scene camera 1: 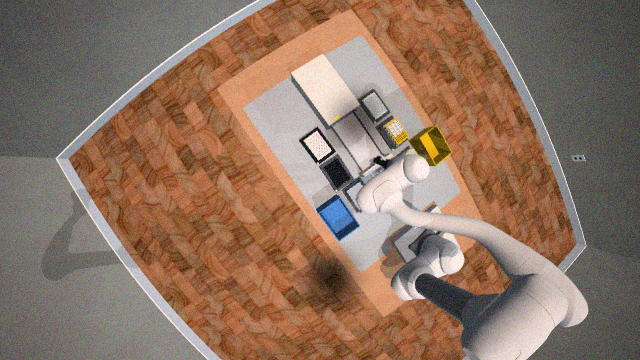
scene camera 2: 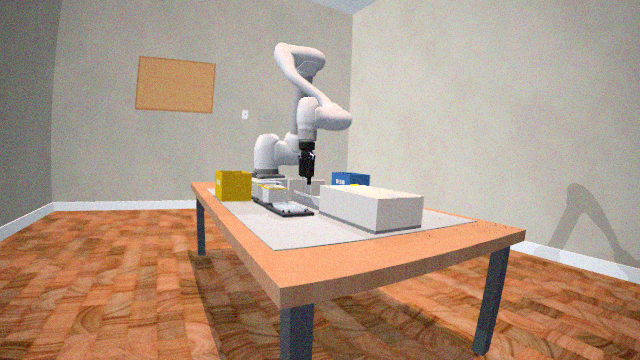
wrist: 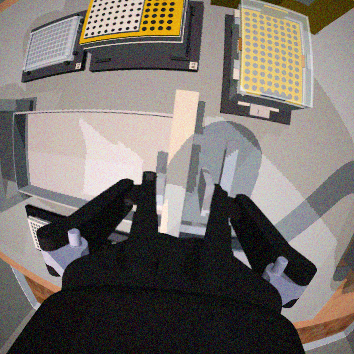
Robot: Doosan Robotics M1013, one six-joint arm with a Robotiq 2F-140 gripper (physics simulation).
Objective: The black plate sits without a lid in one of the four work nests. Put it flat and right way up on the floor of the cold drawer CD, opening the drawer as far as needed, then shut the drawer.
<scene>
I see my gripper, a grey plate and a cold drawer.
</scene>
